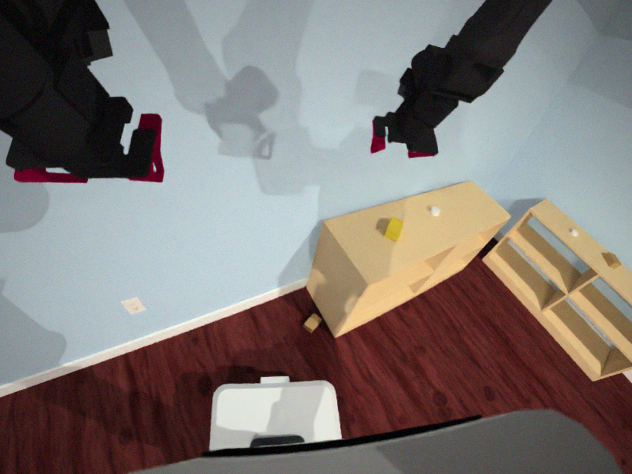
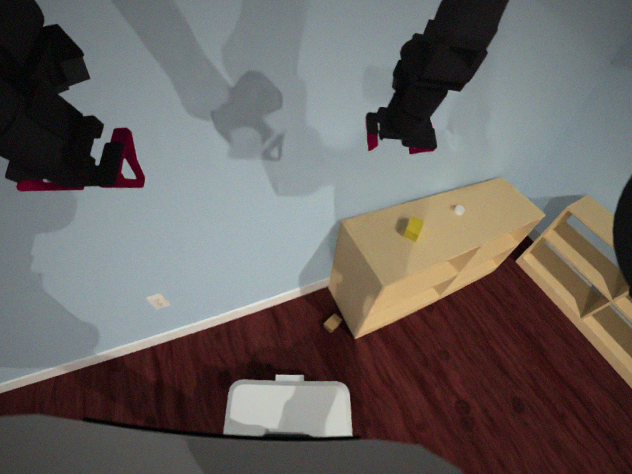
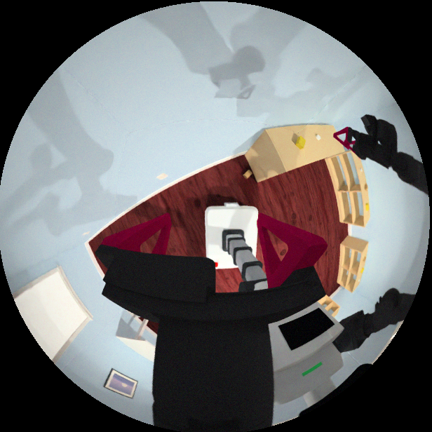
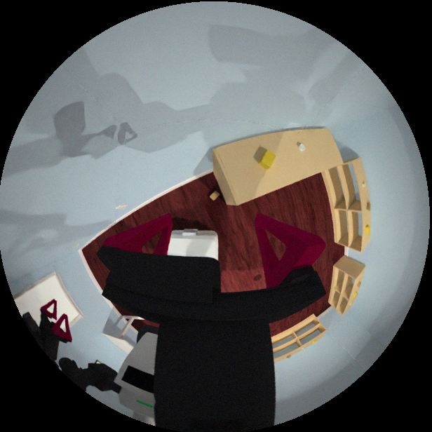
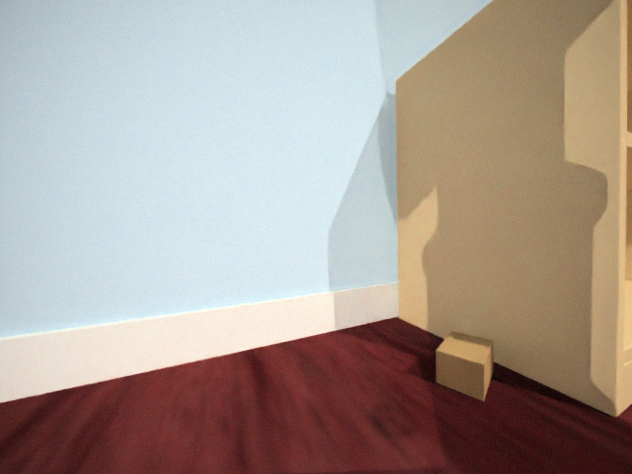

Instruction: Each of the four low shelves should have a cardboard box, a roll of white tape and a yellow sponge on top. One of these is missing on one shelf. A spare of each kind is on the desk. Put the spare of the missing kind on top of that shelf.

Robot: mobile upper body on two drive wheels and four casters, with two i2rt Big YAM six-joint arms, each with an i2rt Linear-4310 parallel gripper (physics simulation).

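Places are measured from the left arm's base along level axes (x ahead, y left, z up), in metres.
Pixels of known places: left gripper, fingertip midpoint: (image 1: 123, 177) (image 2: 112, 184); right gripper, fingertip midpoint: (image 1: 390, 153) (image 2: 389, 150).
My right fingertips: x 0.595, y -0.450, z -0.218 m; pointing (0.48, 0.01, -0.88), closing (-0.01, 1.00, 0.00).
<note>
Behind a point stands the place of what it marks.
A cardboard box (image 1: 312, 322) {y -0.449, x 0.679, z -1.360 m} (image 2: 332, 322) {y -0.450, x 0.680, z -1.360 m} (image 3: 248, 174) (image 4: 214, 195) (image 5: 463, 365) {y -0.427, x 0.650, z -1.370 m} lies on the floor beside the end panel of the nearest low shelf (image 1: 357, 229) {y -0.595, x 0.890, z -0.800 m} (image 2: 375, 229) {y -0.596, x 0.890, z -0.800 m} (image 3: 272, 150) (image 4: 235, 165) (image 5: 510, 178) {y -0.536, x 0.700, z -1.100 m}. On that shelf's top are a yellow sponge (image 1: 393, 229) {y -0.751, x 0.857, z -0.755 m} (image 2: 413, 229) {y -0.755, x 0.856, z -0.755 m} (image 3: 299, 142) (image 4: 267, 159) and a white tape roll (image 1: 434, 210) {y -1.063, x 1.030, z -0.776 m} (image 2: 459, 209) {y -1.068, x 1.028, z -0.776 m} (image 3: 318, 137) (image 4: 301, 147); no box shows on it. My right gripper (image 1: 396, 153) {y -0.450, x 0.595, z -0.219 m} (image 2: 392, 150) {y -0.450, x 0.595, z -0.219 m} (image 4: 213, 217) is open and empty, raised above the shelf. My left gripper (image 1: 119, 179) {y -0.010, x 0.349, z -0.130 m} (image 3: 213, 217) is open and empty, at the left.
A second low shelf (image 1: 525, 275) {y -2.276, x 0.933, z -1.331 m} (image 3: 350, 190) (image 4: 345, 207) stands right of the first, with a tape roll (image 1: 574, 232) {y -2.231, x 0.926, z -0.777 m}, a box (image 1: 611, 259) {y -2.379, x 0.680, z -0.761 m} and a sponge (image 4: 367, 229) on top. Further shelves (image 4: 347, 285) (image 4: 299, 339) follow. My white base (image 1: 275, 408) {y -0.222, x 0.214, z -1.150 m} is near the wall.
</note>
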